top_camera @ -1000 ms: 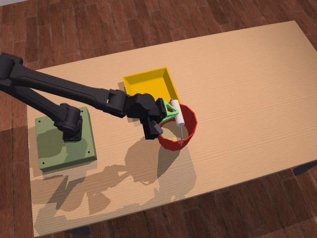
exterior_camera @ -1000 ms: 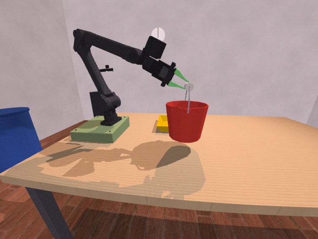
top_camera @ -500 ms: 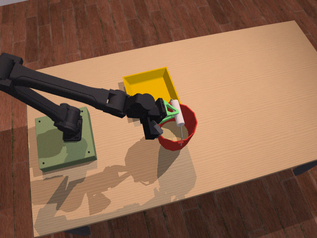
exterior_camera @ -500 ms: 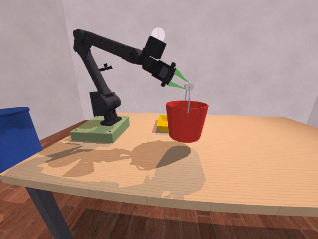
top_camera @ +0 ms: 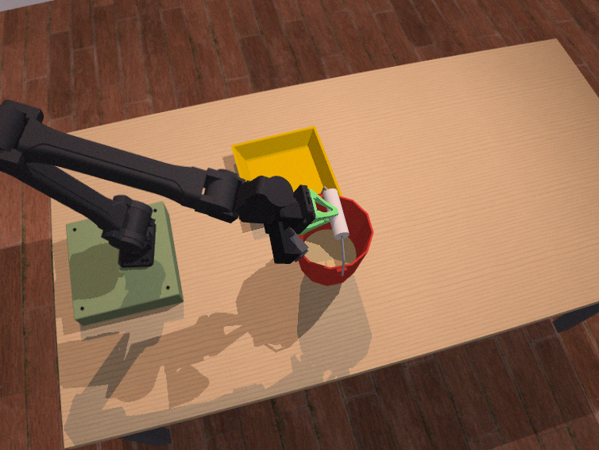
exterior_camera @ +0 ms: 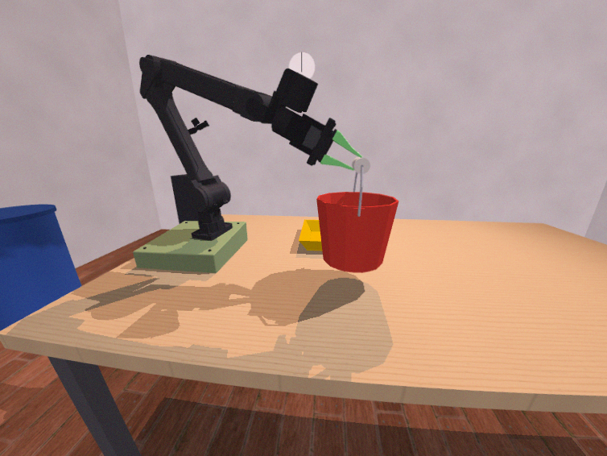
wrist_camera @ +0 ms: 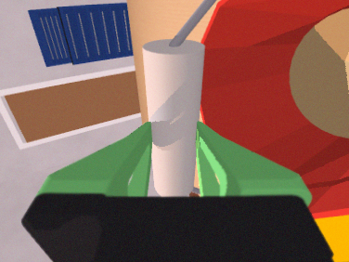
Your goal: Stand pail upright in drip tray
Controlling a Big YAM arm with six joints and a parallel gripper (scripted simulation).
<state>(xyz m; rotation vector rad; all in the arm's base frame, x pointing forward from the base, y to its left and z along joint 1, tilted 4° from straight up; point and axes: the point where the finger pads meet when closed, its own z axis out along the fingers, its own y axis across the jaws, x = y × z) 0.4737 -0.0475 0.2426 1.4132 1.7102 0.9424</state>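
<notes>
My gripper is now 10 cm above the red pail and 1 cm short of it. Also, from my hand: yellow drip tray: 29 cm to the left, 29 cm below, 9 cm behind.
</notes>
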